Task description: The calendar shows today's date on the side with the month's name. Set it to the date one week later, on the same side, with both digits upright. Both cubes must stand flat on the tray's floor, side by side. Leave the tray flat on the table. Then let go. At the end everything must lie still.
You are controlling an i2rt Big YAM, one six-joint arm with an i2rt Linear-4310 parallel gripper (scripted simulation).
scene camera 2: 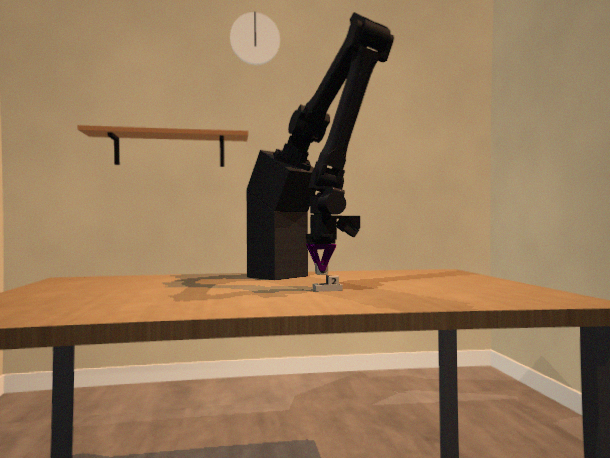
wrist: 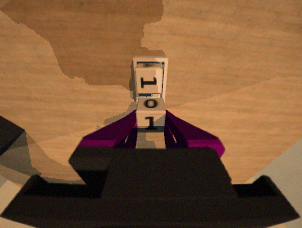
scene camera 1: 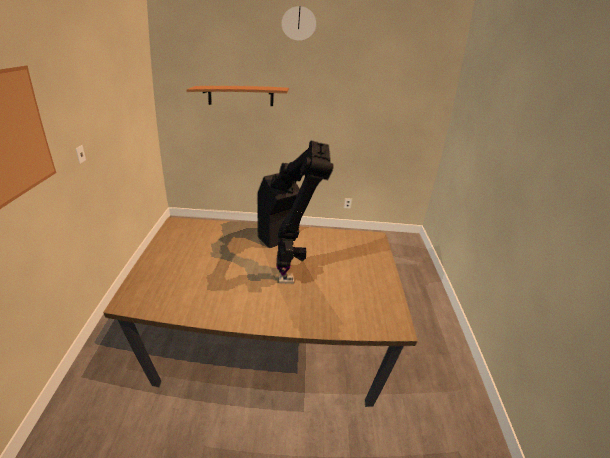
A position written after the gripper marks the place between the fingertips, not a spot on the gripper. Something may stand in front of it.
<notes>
In view: the gripper (scene camera 2: 320, 270), a calendar cube (wrist: 148, 76) and a calendar cube (wrist: 150, 112).
The gripper is seen too in the wrist view (wrist: 150, 113).
</notes>
